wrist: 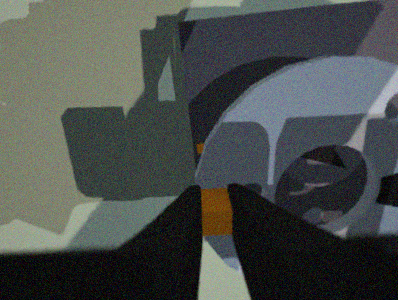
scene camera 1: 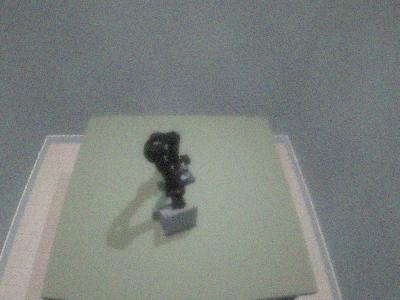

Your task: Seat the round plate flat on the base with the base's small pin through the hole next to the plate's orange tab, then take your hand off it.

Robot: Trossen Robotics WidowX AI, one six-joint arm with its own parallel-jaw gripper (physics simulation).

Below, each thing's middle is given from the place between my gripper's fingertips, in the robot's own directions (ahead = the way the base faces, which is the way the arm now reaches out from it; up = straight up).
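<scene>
There's a round plate (wrist: 330, 100) that's 4 cm to the right of my hand and 2 cm ahead of it. And the square base (wrist: 223, 56), that one's 5 cm lower than my hand, 4 cm ahead of it and 4 cm to the right of it.
</scene>
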